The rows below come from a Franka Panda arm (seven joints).
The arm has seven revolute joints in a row. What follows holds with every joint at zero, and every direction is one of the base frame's. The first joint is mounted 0.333 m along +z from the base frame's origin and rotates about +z. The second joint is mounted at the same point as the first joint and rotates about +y. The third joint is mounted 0.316 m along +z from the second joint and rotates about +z. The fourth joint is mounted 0.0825 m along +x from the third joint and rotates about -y. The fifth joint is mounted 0.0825 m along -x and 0.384 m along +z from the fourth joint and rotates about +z. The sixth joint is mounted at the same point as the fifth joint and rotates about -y. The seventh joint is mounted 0.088 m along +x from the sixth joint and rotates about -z. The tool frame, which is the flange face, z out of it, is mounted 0.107 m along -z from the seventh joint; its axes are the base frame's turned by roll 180, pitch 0 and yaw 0 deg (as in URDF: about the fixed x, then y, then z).
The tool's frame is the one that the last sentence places.
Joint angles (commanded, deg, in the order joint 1, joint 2, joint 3, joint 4, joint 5, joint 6, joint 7), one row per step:
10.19, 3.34, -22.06, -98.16, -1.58, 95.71, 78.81
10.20, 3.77, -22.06, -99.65, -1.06, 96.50, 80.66
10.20, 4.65, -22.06, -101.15, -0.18, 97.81, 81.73
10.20, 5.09, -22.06, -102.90, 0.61, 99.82, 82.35
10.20, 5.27, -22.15, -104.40, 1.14, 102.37, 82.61
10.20, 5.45, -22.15, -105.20, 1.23, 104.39, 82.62
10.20, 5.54, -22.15, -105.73, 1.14, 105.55, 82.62
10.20, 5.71, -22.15, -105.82, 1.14, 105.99, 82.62
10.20, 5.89, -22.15, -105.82, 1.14, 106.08, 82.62
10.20, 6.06, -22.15, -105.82, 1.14, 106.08, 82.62
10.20, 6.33, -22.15, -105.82, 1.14, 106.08, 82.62
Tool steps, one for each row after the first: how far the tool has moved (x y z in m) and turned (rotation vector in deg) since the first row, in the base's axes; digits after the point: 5 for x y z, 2 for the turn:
0.00019, 0.00129, -0.01515, 0.36, 0.96, -1.94
0.00235, 0.00310, -0.03387, 0.94, 1.82, -3.20
0.00337, 0.00427, -0.04961, 1.47, 1.85, -4.03
0.00473, 0.00371, -0.06014, 1.70, 0.89, -4.53
0.00686, 0.00335, -0.06564, 1.53, -0.15, -4.56
0.00772, 0.00297, -0.06922, 1.31, -0.67, -4.52
0.00870, 0.00289, -0.07095, 1.21, -0.84, -4.51
0.00928, 0.00293, -0.07252, 1.16, -0.76, -4.51
0.00965, 0.00300, -0.07411, 1.12, -0.59, -4.51
0.01024, 0.00310, -0.07665, 1.07, -0.33, -4.51

